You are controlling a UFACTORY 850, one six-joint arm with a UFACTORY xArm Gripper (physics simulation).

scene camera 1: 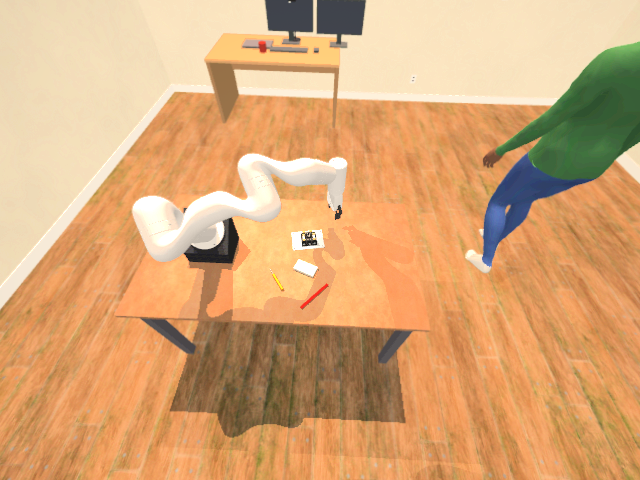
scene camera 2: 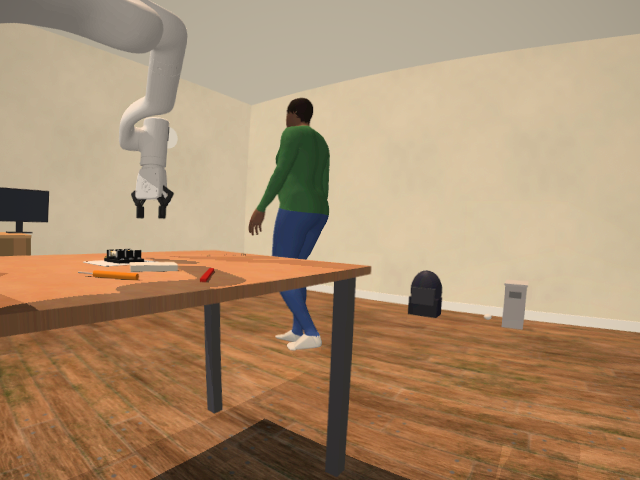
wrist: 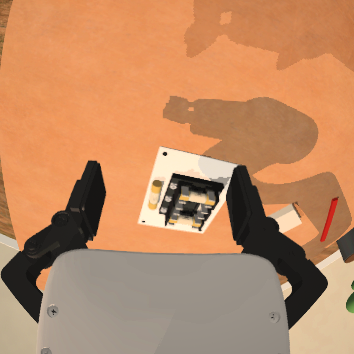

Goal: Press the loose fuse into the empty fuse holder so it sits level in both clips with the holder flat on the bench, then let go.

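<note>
My gripper [scene camera 1: 338, 212] [scene camera 2: 150, 212] [wrist: 165, 178] is open and empty, high above the bench. In the wrist view, the loose fuse [wrist: 155, 195], a small tan cylinder with gold ends, lies on the white plate [scene camera 1: 296, 240] [wrist: 175, 157] between my two fingers in the image. The black fuse holder block [scene camera 1: 309, 238] [scene camera 2: 124, 255] [wrist: 192, 200] sits on the plate, just right of the fuse, with metal clips and gold-coloured parts. The right finger overlaps the plate's edge in the wrist view. Which clips are empty is too small to tell. The fuse cannot be made out in the scene views.
A white box [scene camera 1: 305, 268] [scene camera 2: 154, 267] [wrist: 286, 218] lies in front of the plate in scene camera 1. A red stick [scene camera 1: 314, 296] [scene camera 2: 207, 274] [wrist: 329, 220] and an orange-yellow screwdriver [scene camera 1: 277, 281] [scene camera 2: 115, 275] lie nearer the bench's front edge. A person [scene camera 1: 568, 124] [scene camera 2: 305, 170] stands beyond the bench.
</note>
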